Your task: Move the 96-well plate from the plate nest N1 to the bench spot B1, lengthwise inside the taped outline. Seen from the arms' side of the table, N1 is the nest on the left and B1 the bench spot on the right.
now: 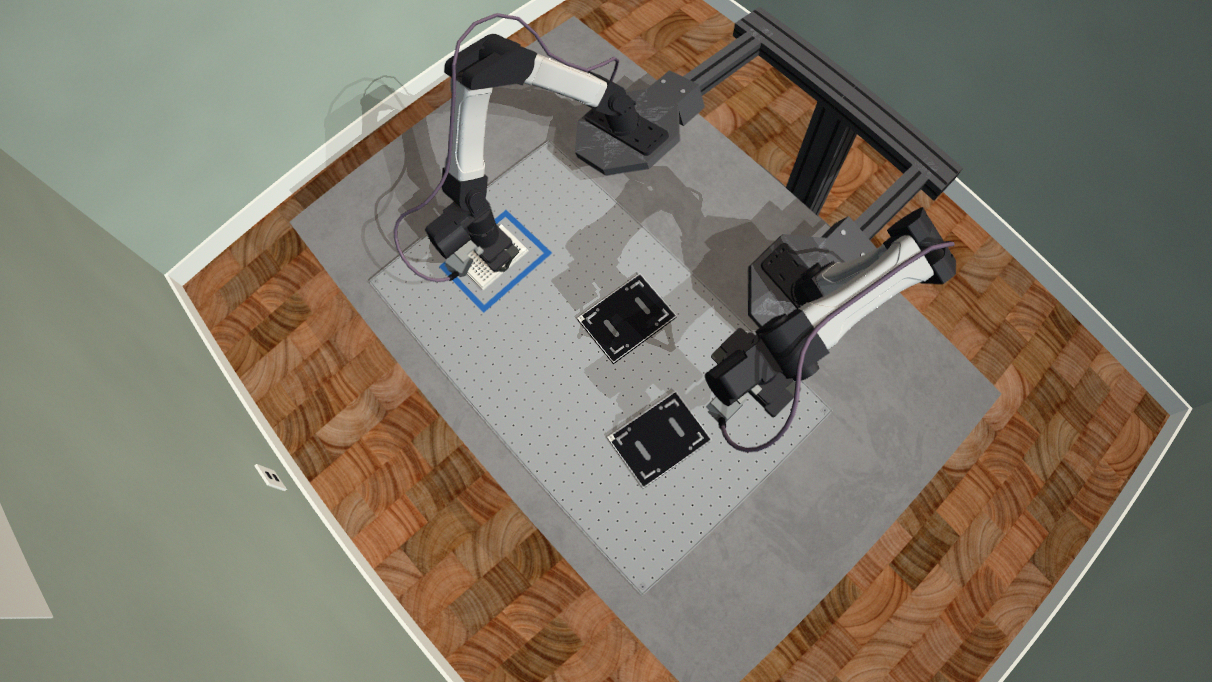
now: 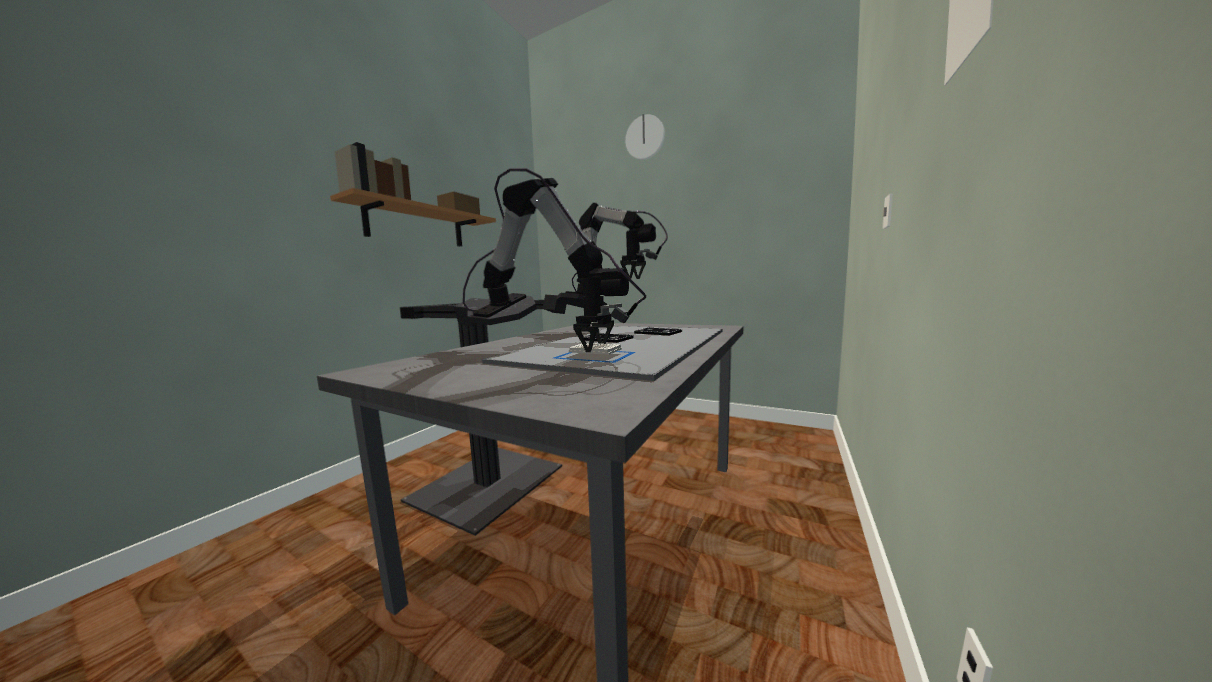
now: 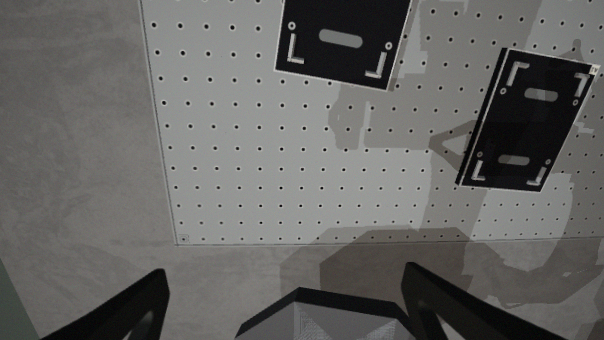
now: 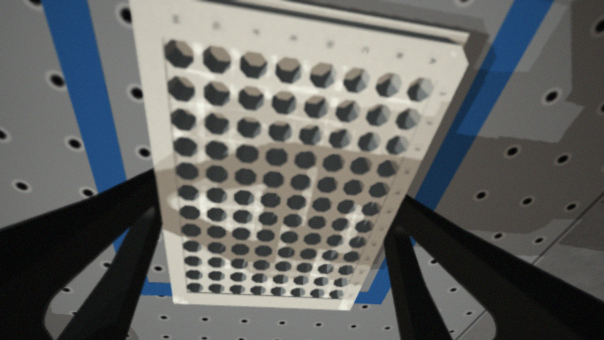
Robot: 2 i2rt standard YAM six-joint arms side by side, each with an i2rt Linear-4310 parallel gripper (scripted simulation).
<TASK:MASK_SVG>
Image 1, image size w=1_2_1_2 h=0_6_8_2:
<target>my right gripper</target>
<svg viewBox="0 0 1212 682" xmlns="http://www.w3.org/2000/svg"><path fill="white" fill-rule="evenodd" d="M519 249L513 245L512 239L496 225L494 219L494 226L487 233L476 235L469 232L471 240L453 253L446 260L446 263L459 273L462 273L470 259L468 254L474 250L493 272L505 272L519 253Z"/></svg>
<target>cream 96-well plate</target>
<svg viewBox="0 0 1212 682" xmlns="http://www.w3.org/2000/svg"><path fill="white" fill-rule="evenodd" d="M472 251L469 256L474 261L467 274L484 290L504 272L494 273ZM500 225L499 227L512 239L513 244L519 249L519 253L512 260L509 269L528 252L528 249L503 225Z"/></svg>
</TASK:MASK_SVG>
